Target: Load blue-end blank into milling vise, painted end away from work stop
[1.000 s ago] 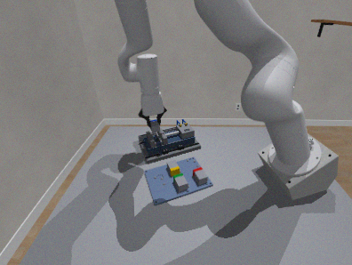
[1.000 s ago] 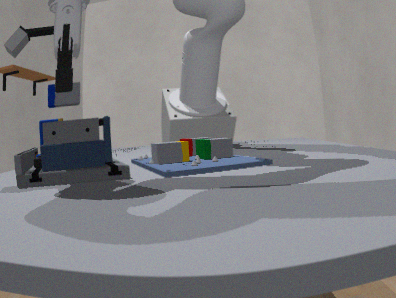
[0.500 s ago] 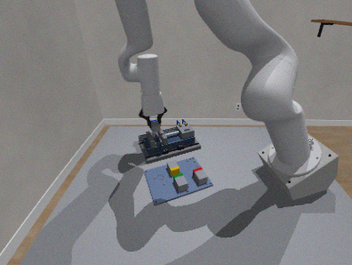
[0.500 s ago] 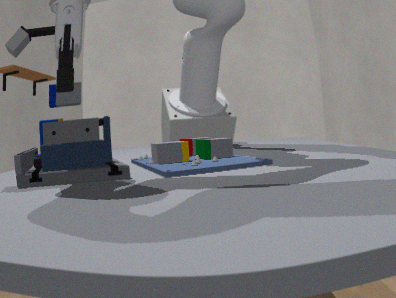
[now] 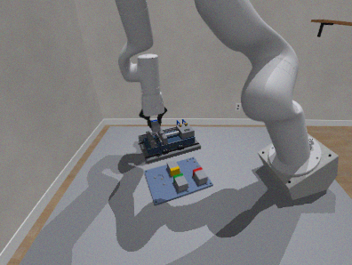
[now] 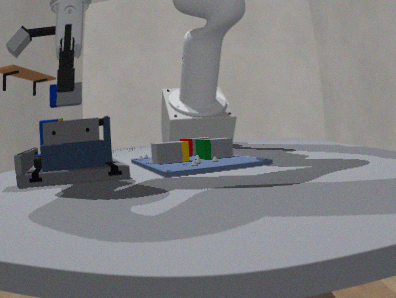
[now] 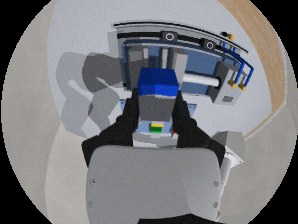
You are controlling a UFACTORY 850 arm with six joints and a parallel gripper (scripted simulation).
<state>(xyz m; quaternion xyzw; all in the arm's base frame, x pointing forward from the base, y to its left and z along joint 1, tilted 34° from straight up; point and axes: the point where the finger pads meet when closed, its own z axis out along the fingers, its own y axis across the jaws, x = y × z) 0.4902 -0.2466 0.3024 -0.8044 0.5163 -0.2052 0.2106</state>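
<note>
The milling vise is 130 mm below my hand, 60 mm behind it and 20 mm to the right of it. The rest, counted from my hand: green-ended blank 250 mm to the left, 150 mm behind, 140 mm below; then yellow-ended blank 170 mm to the left, 140 mm below, 110 mm behind; then plate 210 mm to the left, 160 mm below, 130 mm behind.
</note>
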